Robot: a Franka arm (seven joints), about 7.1 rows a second.
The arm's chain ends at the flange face. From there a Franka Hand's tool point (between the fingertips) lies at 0.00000 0.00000 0.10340 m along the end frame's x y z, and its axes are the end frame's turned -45 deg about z.
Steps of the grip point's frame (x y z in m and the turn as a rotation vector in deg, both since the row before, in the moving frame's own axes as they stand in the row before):
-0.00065 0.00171 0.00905 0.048 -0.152 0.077
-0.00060 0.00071 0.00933 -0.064 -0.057 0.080
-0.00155 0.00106 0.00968 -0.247 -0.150 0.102
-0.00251 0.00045 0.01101 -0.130 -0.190 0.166
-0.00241 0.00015 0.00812 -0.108 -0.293 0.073
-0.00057 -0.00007 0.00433 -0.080 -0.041 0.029
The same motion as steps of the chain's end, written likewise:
0.00100 0.00154 0.00905 -0.074 -0.141 0.077
0.00007 0.00077 0.00933 -0.086 0.005 0.080
-0.00047 0.00134 0.00968 -0.281 0.069 0.102
-0.00138 0.00168 0.01101 -0.226 -0.042 0.166
-0.00136 0.00130 0.00812 -0.284 -0.131 0.073
-0.00050 0.00020 0.00433 -0.086 0.028 0.029

